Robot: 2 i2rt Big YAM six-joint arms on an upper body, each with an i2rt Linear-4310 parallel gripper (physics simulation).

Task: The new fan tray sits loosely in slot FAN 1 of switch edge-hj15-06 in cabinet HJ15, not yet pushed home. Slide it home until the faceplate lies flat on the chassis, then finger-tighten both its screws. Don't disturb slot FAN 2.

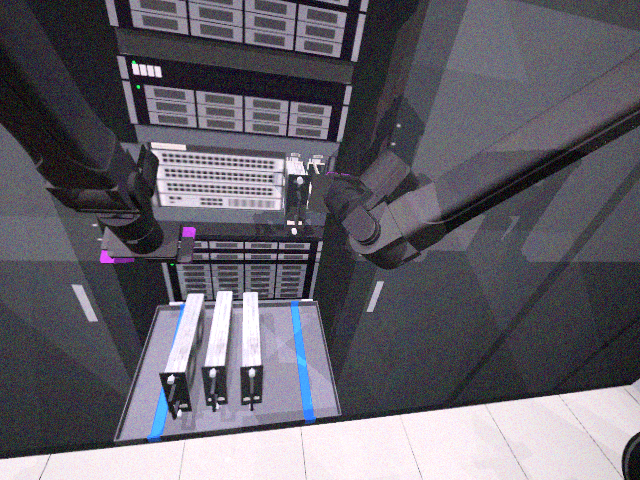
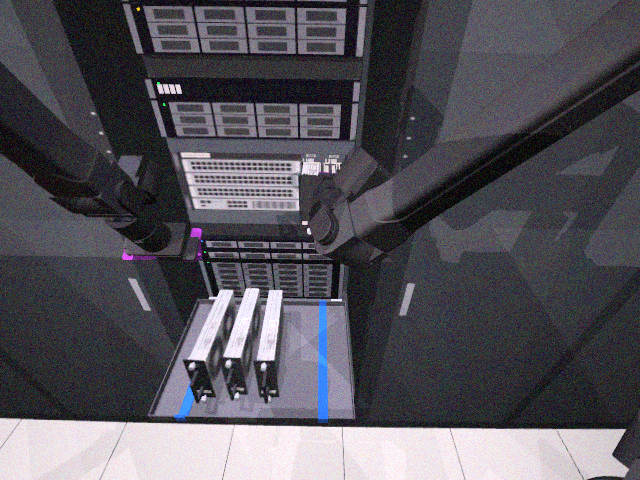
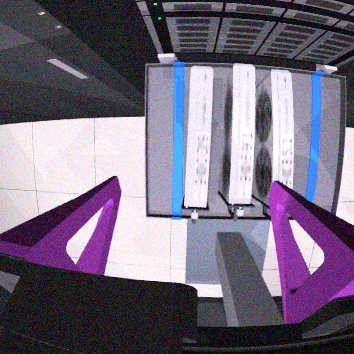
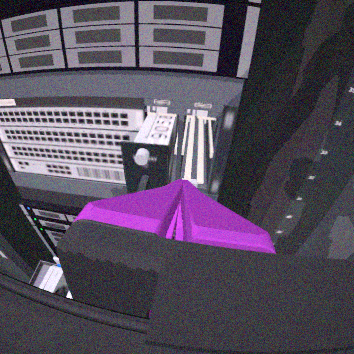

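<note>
The new fan tray sits in slot FAN 1 at the right end of the switch. Its black faceplate stands out in front of the chassis. Its upper screw and lower screw show. Slot FAN 2, just right of it, shows white rails inside. My right gripper is shut and empty, its tips in front of the lower part of FAN 2, right of the faceplate; contact cannot be told. My left gripper is open and empty, left of the switch and lower.
A pull-out shelf below holds three fan trays between blue strips. Servers fill the rack above and below the switch. Dark cabinet doors flank the opening.
</note>
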